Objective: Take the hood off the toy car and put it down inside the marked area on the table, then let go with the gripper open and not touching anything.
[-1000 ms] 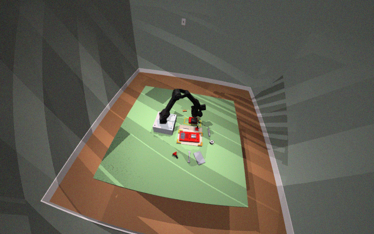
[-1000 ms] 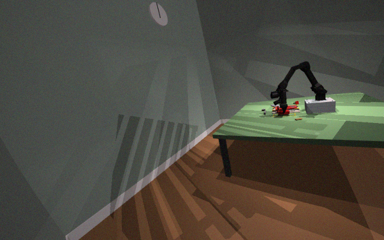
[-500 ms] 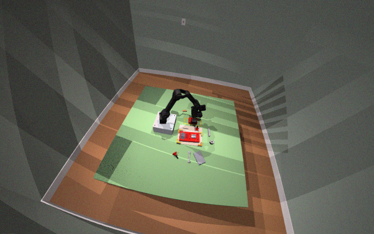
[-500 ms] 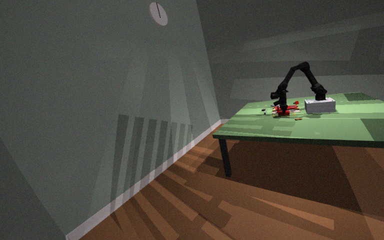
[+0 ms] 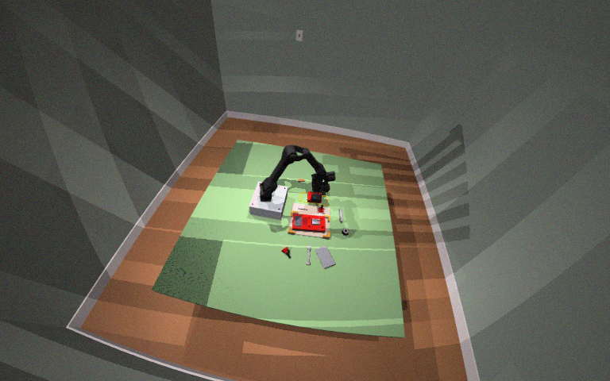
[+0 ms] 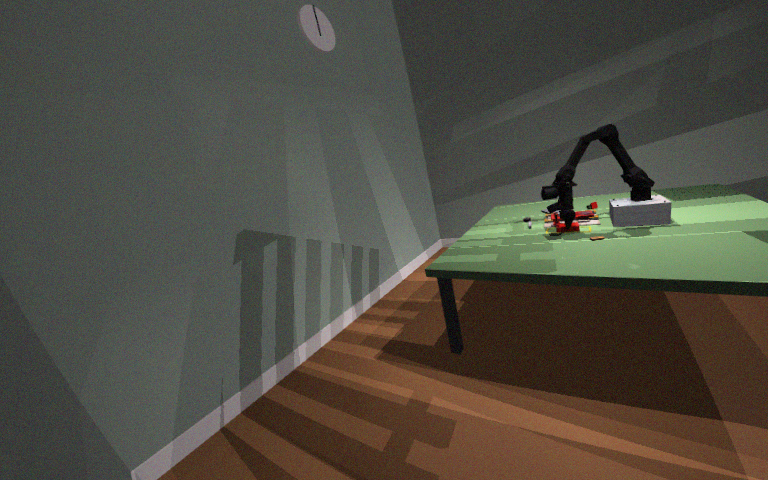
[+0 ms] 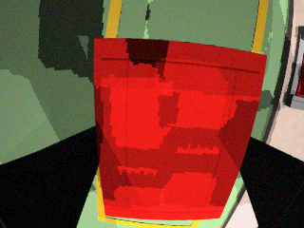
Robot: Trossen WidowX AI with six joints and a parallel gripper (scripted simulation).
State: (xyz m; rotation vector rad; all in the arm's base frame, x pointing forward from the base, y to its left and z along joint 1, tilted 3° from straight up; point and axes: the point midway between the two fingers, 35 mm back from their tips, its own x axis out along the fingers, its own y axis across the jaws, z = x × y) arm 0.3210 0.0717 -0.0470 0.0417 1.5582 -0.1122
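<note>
Right now the red hood is right at my gripper tip. Round my gripper tip: black wheel: 26 cm to the right, 17 cm ahead, 1 cm below.
</note>
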